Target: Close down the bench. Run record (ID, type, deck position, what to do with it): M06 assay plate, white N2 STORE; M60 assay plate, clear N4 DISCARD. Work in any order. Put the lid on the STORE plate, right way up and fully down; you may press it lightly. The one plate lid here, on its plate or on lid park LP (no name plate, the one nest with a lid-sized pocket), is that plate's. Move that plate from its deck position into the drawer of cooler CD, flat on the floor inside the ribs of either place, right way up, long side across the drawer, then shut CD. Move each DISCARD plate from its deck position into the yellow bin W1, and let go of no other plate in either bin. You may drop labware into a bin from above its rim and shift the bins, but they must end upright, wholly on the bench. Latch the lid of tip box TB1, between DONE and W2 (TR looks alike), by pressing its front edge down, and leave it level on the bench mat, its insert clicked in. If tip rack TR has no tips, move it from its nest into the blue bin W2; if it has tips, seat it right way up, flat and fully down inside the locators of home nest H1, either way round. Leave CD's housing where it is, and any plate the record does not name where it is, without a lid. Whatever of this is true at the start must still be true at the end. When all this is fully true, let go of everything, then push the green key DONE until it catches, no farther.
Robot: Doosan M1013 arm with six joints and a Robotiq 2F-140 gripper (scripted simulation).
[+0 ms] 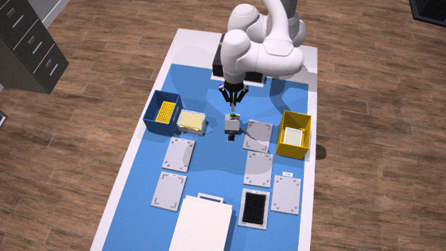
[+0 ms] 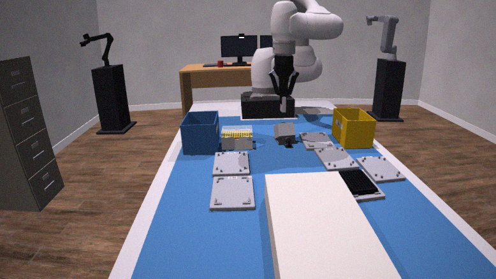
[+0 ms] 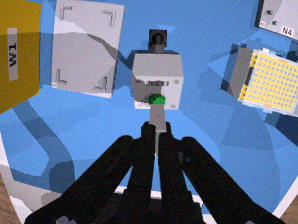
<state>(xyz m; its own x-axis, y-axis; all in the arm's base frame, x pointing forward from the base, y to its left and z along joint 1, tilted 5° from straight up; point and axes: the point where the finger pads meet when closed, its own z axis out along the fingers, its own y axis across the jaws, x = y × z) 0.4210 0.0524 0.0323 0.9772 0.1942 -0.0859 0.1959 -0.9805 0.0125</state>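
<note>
My hand is 9 cm above the green key DONE. Also, from my hand: lid park nest: 15 cm below, 14 cm to the left, 5 cm ahead; then tip box TB1: 19 cm to the right, 11 cm below, 7 cm ahead; then nest N3: 21 cm ahead, 18 cm to the left, 15 cm below.
</note>
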